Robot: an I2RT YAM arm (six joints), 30 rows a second.
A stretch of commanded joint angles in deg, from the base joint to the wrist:
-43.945, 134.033, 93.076, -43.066, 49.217, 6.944
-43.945, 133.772, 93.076, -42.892, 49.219, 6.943
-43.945, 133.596, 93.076, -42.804, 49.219, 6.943
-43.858, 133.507, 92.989, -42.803, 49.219, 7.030
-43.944, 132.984, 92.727, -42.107, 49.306, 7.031
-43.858, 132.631, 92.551, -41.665, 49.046, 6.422
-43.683, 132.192, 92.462, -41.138, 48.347, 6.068
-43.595, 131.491, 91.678, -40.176, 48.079, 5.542
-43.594, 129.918, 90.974, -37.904, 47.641, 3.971
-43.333, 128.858, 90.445, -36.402, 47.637, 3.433
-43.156, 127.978, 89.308, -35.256, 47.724, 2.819
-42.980, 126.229, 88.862, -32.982, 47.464, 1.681
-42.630, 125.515, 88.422, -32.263, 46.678, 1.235
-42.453, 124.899, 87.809, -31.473, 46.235, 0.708
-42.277, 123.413, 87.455, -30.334, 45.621, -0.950
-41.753, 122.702, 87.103, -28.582, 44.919, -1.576
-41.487, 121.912, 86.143, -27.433, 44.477, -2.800
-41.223, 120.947, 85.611, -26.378, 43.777, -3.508
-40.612, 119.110, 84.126, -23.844, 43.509, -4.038
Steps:
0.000, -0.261, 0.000, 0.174, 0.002, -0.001
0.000, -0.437, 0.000, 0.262, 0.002, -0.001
0.087, -0.526, -0.087, 0.263, 0.002, 0.086
0.001, -1.049, -0.349, 0.959, 0.089, 0.087
0.087, -1.402, -0.525, 1.401, -0.171, -0.522
0.262, -1.841, -0.614, 1.928, -0.870, -0.876
0.350, -2.542, -1.398, 2.890, -1.138, -1.402
0.351, -4.115, -2.102, 5.162, -1.576, -2.973
0.612, -5.175, -2.631, 6.664, -1.580, -3.511
0.789, -6.055, -3.768, 7.810, -1.493, -4.125
0.965, -7.804, -4.214, 10.084, -1.753, -5.263
1.315, -8.518, -4.654, 10.803, -2.539, -5.709
1.492, -9.134, -5.267, 11.593, -2.982, -6.236
1.668, -10.620, -5.621, 12.732, -3.596, -7.894
2.192, -11.331, -5.973, 14.484, -4.298, -8.520
2.458, -12.121, -6.933, 15.633, -4.740, -9.744
2.722, -13.086, -7.465, 16.688, -5.440, -10.452
3.333, -14.923, -8.950, 19.222, -5.708, -10.982

